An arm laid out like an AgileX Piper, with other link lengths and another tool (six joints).
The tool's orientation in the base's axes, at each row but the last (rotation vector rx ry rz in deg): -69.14, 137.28, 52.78; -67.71, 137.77, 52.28; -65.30, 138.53, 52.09; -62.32, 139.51, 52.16; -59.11, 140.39, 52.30; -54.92, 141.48, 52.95; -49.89, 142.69, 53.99; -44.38, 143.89, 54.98; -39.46, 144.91, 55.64; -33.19, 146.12, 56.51; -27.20, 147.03, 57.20; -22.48, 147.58, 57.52; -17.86, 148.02, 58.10
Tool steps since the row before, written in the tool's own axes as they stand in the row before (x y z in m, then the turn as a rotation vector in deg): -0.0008, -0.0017, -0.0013, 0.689, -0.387, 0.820; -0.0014, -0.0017, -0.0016, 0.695, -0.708, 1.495; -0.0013, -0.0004, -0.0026, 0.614, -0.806, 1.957; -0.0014, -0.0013, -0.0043, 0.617, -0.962, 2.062; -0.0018, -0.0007, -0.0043, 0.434, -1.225, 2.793; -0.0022, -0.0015, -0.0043, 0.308, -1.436, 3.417; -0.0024, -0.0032, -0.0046, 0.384, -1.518, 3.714; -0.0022, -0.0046, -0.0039, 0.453, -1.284, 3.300; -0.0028, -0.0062, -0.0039, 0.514, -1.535, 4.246; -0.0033, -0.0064, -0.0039, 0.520, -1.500, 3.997; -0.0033, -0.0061, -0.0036, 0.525, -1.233, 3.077; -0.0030, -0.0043, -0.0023, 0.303, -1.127, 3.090; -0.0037, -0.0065, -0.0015, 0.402, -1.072, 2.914
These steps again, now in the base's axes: 0.0019, -0.0011, 0.0007, -0.117, -0.043, -1.132; 0.0022, -0.0010, 0.0012, 0.131, 0.254, -1.771; 0.0011, -0.0012, 0.0025, 0.265, 0.560, -2.115; 0.0018, -0.0028, 0.0034, 0.384, 0.550, -2.260; 0.0015, -0.0023, 0.0038, 0.738, 0.994, -2.821; 0.0023, -0.0027, 0.0036, 1.019, 1.357, -3.309; 0.0035, -0.0040, 0.0030, 1.042, 1.480, -3.601; 0.0040, -0.0048, 0.0015, 0.799, 1.315, -3.221; 0.0052, -0.0058, 0.0008, 1.021, 1.789, -4.051; 0.0053, -0.0062, 0.0007, 0.956, 1.638, -3.860; 0.0048, -0.0062, 0.0004, 0.659, 1.183, -3.071; 0.0038, -0.0043, 0.0003, 0.822, 1.296, -2.925; 0.0051, -0.0054, -0.0015, 0.672, 1.207, -2.810
